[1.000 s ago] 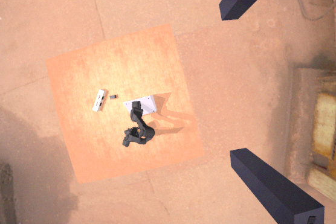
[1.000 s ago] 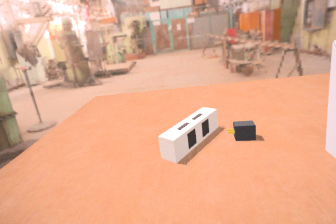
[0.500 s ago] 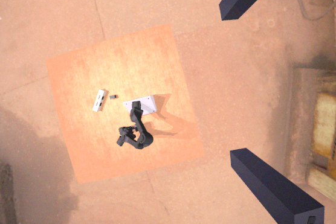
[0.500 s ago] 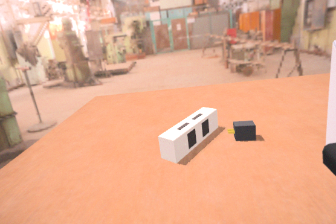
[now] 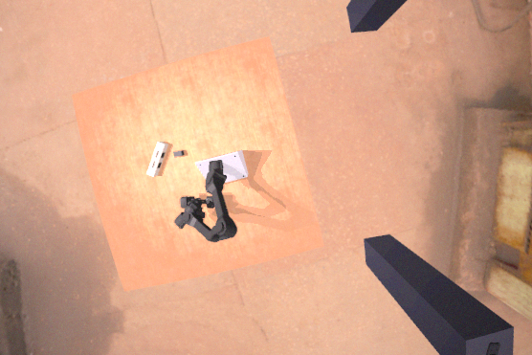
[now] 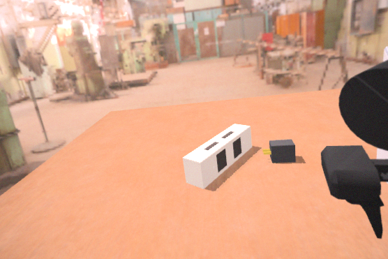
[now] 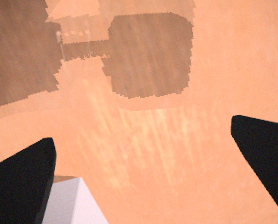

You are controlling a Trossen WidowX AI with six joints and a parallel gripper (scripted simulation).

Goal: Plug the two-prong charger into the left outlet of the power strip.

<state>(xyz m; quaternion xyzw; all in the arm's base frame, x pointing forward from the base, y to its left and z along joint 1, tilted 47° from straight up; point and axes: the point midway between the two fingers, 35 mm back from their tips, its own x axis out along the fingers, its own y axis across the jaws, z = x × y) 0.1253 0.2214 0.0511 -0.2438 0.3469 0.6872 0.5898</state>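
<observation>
Right now my gripper tip is 260 mm to the left of the black charger, 130 mm short of it and 30 mm above it.
</observation>
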